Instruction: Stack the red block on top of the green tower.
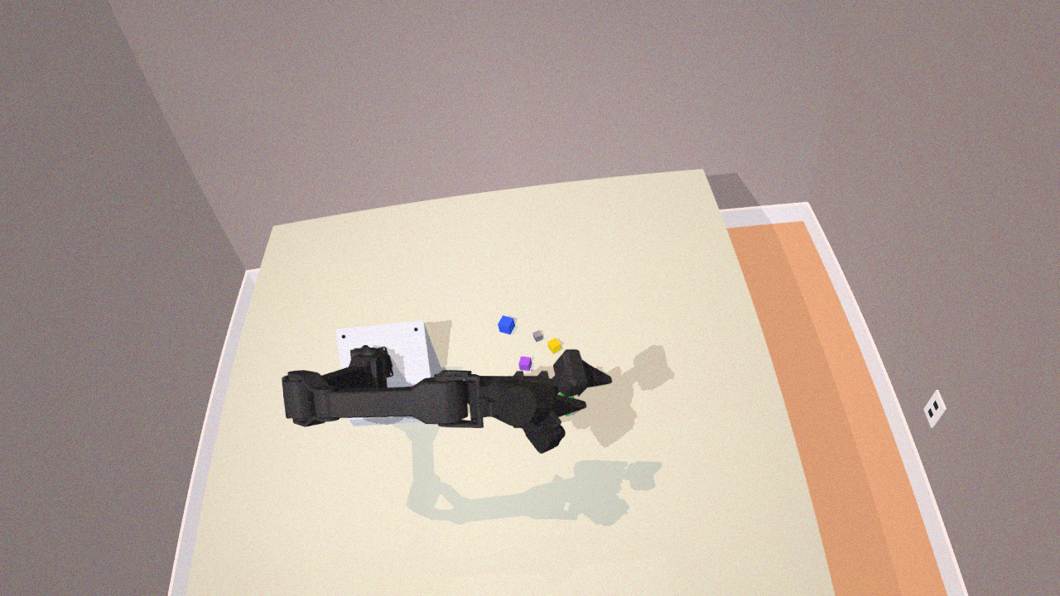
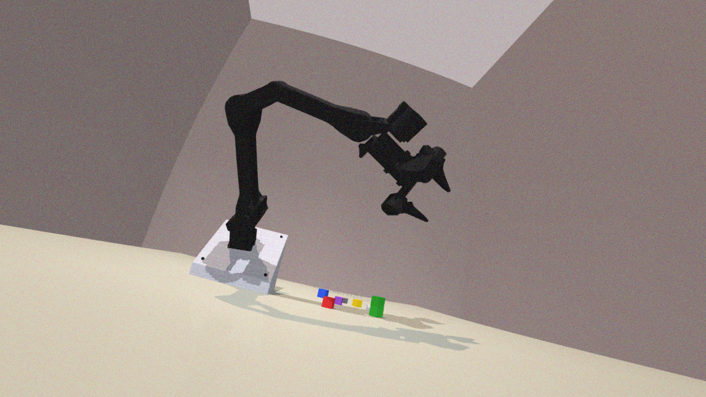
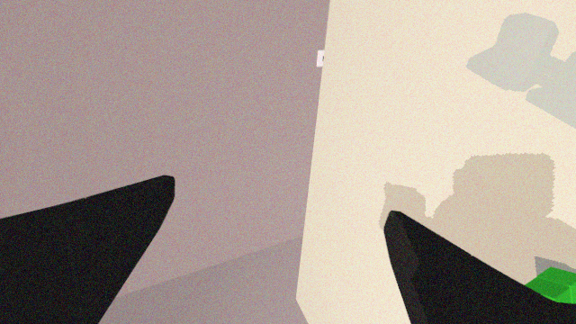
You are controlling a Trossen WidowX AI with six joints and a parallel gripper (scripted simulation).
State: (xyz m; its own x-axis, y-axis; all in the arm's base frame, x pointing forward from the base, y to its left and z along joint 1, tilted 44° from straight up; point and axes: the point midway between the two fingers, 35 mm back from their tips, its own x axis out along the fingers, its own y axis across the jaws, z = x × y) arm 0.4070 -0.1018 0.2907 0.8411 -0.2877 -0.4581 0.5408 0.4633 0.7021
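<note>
The red block is 260 mm below my gripper tip, 170 mm behind it and 160 mm to the left of it.
</note>
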